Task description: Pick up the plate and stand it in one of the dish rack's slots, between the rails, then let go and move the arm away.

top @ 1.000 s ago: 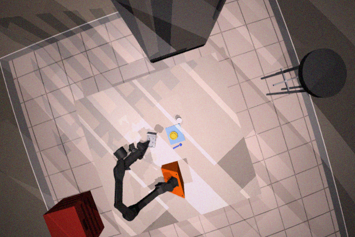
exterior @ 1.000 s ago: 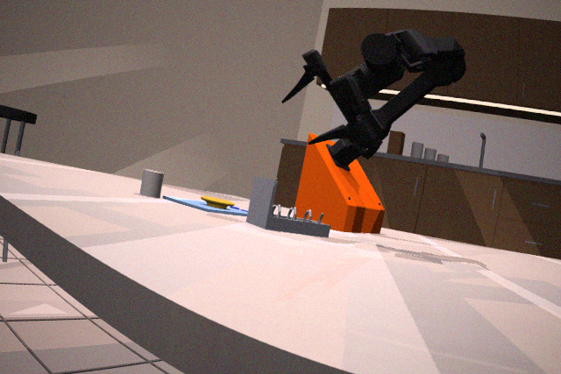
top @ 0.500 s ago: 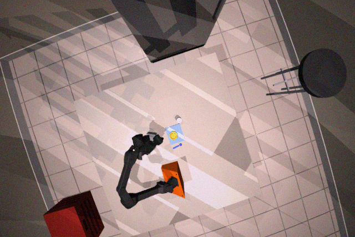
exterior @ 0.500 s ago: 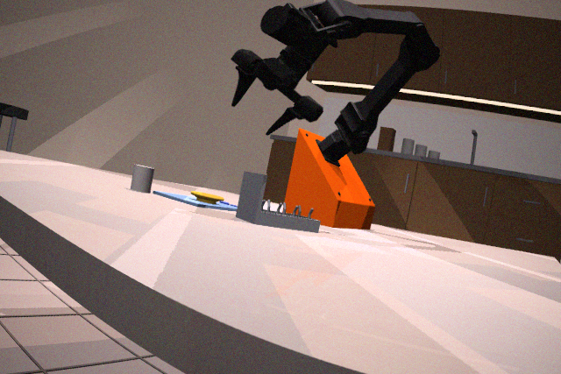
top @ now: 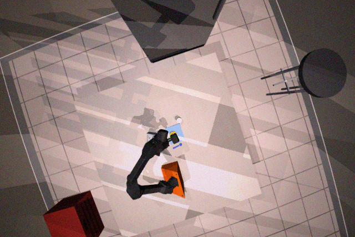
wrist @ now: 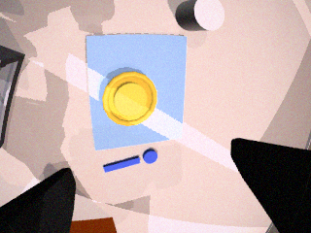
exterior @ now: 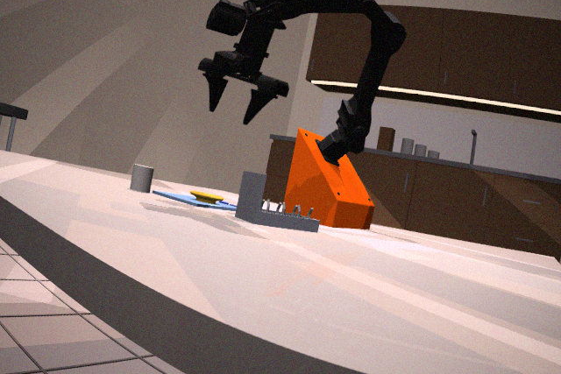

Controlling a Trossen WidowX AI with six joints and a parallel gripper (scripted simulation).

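My gripper tip is 16 cm above the yellow plate, 3 cm to the left of it and 1 cm past it. Also, from my gripper tip: blue spoon: 17 cm below, 11 cm behind, 5 cm to the right; then light blue mat: 17 cm below, 4 cm to the right; then grey dish rack: 16 cm to the left, 15 cm below, 1 cm behind.
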